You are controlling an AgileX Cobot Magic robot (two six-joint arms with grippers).
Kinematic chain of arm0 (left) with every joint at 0, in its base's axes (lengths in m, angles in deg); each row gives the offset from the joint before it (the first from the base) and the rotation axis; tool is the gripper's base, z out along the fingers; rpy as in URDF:
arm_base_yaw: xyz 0 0 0.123 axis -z
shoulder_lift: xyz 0 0 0 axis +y
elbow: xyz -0.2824 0 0.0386 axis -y
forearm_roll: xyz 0.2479 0 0.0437 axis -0.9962 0 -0.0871
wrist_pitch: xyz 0 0 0 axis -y
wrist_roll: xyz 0.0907 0 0.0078 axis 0.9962 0 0.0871
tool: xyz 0 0 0 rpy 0 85 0
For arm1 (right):
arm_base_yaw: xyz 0 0 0.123 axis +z
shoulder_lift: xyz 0 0 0 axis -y
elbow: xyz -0.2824 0 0.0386 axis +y
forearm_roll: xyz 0.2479 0 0.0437 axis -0.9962 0 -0.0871
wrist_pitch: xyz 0 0 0 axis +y
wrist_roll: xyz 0.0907 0 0.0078 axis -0.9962 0 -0.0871
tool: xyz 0 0 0 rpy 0 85 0
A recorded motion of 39 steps. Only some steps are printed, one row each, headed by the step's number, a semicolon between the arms.
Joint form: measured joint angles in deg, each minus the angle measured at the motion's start. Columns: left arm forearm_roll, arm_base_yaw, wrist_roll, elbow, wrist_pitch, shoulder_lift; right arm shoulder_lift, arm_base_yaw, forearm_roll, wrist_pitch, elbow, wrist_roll.
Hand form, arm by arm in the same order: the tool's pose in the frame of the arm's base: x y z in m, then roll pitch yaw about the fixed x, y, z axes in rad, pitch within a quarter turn. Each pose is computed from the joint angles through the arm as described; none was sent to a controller.
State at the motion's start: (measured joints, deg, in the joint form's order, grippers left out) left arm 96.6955 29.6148 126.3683 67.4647 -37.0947 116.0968; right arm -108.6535 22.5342 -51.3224 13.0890 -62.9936 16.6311
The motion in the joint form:
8: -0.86 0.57 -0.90 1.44 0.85 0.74; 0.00 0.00 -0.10 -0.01 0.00 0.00
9: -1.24 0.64 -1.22 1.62 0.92 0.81; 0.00 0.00 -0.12 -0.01 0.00 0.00
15: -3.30 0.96 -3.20 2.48 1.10 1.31; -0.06 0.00 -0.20 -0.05 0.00 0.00
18: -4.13 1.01 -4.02 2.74 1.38 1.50; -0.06 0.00 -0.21 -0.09 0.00 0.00
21: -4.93 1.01 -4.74 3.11 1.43 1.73; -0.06 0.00 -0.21 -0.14 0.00 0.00
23: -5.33 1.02 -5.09 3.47 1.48 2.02; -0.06 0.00 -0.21 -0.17 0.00 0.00
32: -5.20 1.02 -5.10 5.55 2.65 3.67; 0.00 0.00 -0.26 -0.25 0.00 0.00
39: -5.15 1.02 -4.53 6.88 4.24 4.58; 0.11 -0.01 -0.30 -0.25 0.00 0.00
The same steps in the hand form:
8: 0.3343 -0.2565 0.1569 3.0514 1.0387 1.7602; 0.3542 0.1645 0.1639 2.5686 0.4892 2.8605
9: 0.3344 -0.2571 0.1568 3.0508 1.0361 1.7577; 0.3542 0.1645 0.1639 2.5684 0.4891 2.8602
15: 0.3348 -0.2600 0.1555 3.0627 1.0214 1.7580; 0.3543 0.1645 0.1635 2.5682 0.4882 2.8588
18: 0.3353 -0.2603 0.1545 3.0668 1.0127 1.7620; 0.3544 0.1645 0.1636 2.5681 0.4886 2.8582
21: 0.3362 -0.2608 0.1539 3.0697 1.0071 1.7624; 0.3544 0.1645 0.1636 2.5681 0.4893 2.8577
23: 0.3372 -0.2614 0.1530 3.0705 1.0040 1.7621; 0.3545 0.1644 0.1636 2.5681 0.4898 2.8574
32: 0.3456 -0.2646 0.1494 3.0464 0.9997 1.7585; 0.3546 0.1644 0.1641 2.5668 0.4913 2.8553
39: 0.3519 -0.2659 0.1476 3.0007 0.9894 1.7362; 0.3545 0.1643 0.1648 2.5649 0.4924 2.8538

